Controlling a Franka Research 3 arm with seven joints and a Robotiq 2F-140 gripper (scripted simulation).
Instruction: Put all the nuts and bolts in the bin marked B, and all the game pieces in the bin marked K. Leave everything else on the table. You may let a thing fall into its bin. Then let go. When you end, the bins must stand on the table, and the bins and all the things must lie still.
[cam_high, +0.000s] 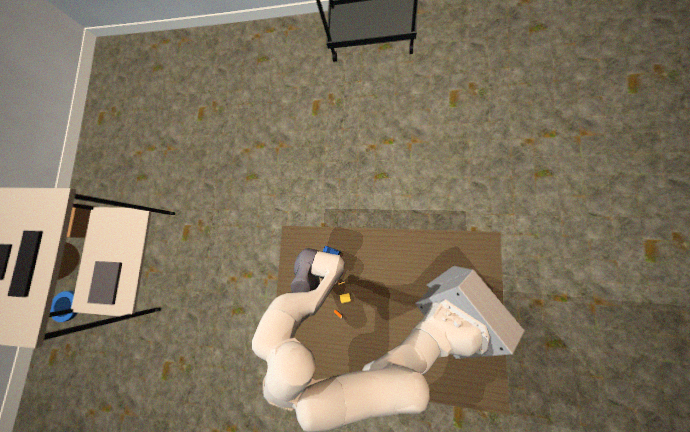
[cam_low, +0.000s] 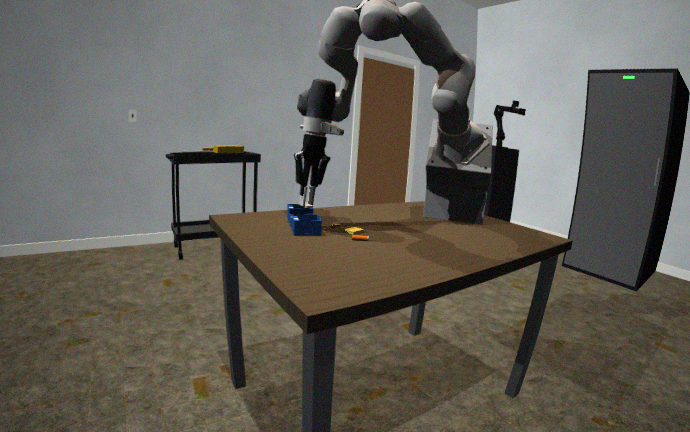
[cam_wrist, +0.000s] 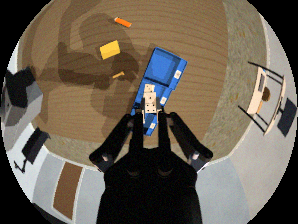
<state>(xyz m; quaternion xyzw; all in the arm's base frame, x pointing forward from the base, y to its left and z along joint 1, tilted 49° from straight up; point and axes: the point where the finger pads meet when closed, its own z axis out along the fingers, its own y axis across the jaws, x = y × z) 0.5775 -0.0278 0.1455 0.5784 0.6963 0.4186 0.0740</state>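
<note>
The pale beige piece lies 30 mm below my hand. The rest, counted from my hand: yellow block: 150 mm behind, 80 mm to the left, 100 mm below; orange piece: 140 mm behind, 170 mm to the left, 90 mm below; thin tan bolt: 90 mm behind, 30 mm to the left, 90 mm below.
</note>
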